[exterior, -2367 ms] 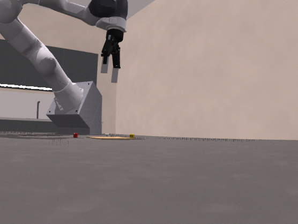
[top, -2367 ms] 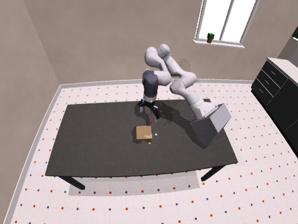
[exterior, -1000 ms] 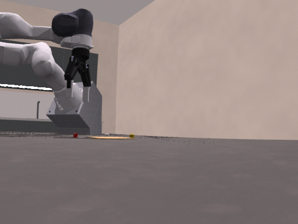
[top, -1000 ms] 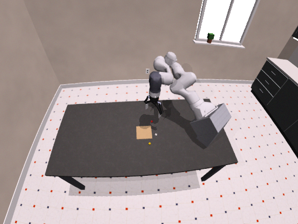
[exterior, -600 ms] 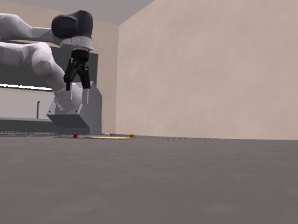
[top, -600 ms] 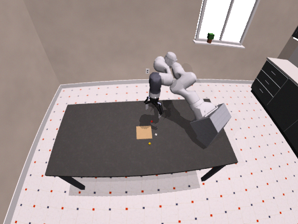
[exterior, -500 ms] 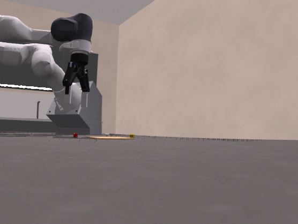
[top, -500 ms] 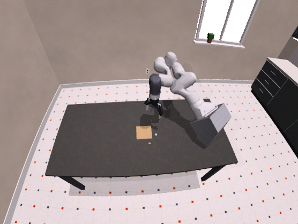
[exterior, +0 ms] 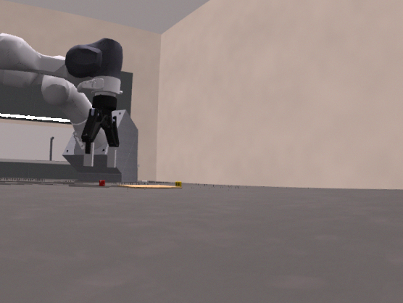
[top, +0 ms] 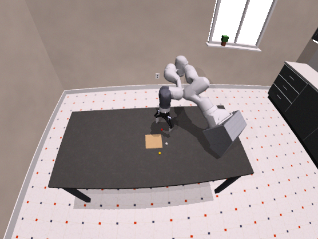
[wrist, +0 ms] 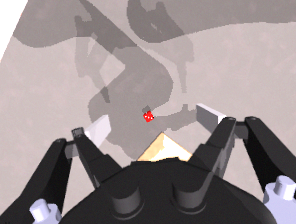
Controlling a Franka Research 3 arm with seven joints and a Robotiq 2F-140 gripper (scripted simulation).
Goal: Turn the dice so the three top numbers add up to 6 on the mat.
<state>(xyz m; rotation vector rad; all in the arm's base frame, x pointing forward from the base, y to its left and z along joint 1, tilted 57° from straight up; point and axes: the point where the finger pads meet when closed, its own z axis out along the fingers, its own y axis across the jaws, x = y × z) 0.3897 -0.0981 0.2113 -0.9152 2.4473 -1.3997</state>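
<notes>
Now: the red die 10 mm ahead of my hand and 60 mm below it. Also, from my hand: tan mat (120 mm ahead, 80 mm to the left, 60 mm below); yellow die (120 mm ahead, 220 mm to the left, 60 mm below); white die (30 mm ahead, 150 mm to the left, 60 mm below).
</notes>
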